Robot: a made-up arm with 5 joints.
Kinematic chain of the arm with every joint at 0, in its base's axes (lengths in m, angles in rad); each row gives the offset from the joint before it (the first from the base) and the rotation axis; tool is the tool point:
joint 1: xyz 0 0 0.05 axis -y
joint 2: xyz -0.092 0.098 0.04 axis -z
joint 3: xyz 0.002 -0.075 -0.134 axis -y
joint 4: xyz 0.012 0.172 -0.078 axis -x
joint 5: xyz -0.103 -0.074 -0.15 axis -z
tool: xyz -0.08 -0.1 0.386
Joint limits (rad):
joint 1: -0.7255..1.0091
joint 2: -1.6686..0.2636
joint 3: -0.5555..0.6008
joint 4: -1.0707..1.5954
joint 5: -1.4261..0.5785
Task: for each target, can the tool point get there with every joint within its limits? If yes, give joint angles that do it. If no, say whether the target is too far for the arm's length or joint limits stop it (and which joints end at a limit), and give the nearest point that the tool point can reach.
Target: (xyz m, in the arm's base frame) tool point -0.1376 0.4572 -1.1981
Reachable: no: too far | nearest point -0.0830 0.2243 -0.4374 | short by 0.797 m
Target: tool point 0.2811 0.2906 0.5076
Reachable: no: joint limits stop it (at a limit: joint 1, joint 2, joint 3) | nearest point 0.0408 0.2460 0.2507 | short by 0.355 m
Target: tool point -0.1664 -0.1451 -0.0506
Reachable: yes | joints -0.3780 -0.4883 0.1678 -0.7588 -0.2237
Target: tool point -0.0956 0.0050 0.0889
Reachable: yes | joints 0.6687 -1.4158 0.0997 0.1900 -0.8489
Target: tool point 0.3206 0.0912 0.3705
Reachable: no: joint limits stop it (at a limit: joint 1, joint 2, joint 3) | nearest point 0.0619 0.1533 0.2183 | short by 0.307 m
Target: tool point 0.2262 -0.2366 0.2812
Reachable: no: joint limits stop it (at a limit: joint 1, joint 2, joint 3, joint 4) | nearest point 0.1383 -0.0927 0.1004 | short by 0.247 m
